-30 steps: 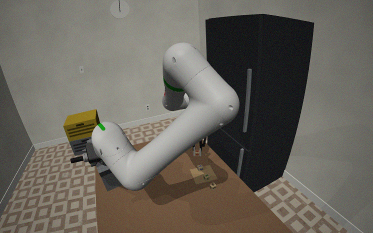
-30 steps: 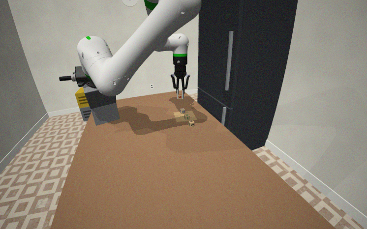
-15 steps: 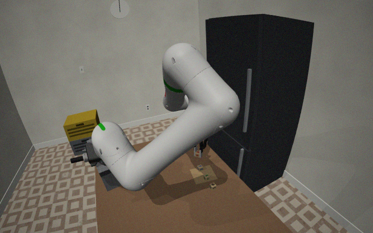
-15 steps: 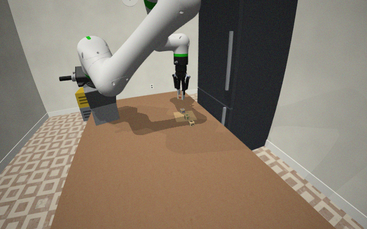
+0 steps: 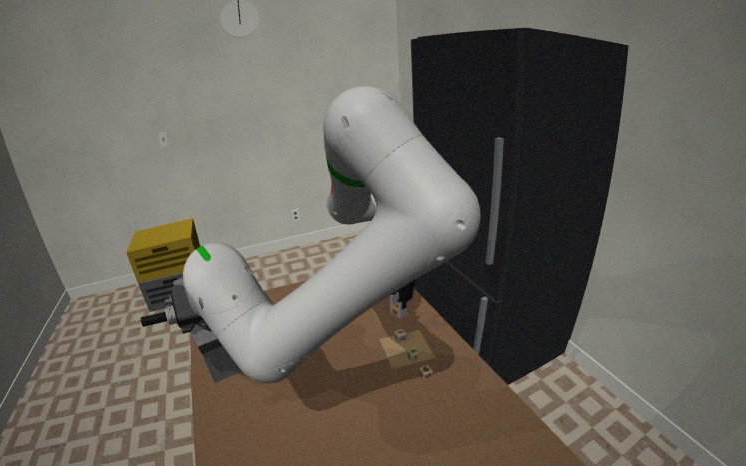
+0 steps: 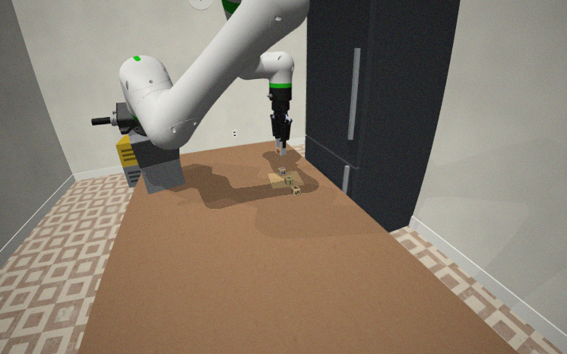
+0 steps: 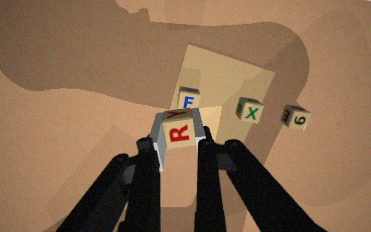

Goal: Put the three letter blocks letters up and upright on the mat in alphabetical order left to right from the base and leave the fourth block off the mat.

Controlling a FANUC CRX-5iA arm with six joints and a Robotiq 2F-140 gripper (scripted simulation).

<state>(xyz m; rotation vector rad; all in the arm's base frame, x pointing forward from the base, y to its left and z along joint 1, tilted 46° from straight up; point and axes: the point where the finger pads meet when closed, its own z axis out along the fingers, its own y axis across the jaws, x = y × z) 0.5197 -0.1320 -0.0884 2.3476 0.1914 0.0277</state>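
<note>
Right now my hand is 140 mm above the tan mat, 60 mm to the left of it and 10 mm past it. From my hand the other things lie so: R block 20 mm below; then F block 120 mm below, 10 mm to the right; then X block 120 mm below, 110 mm to the right, 20 mm behind.
</note>
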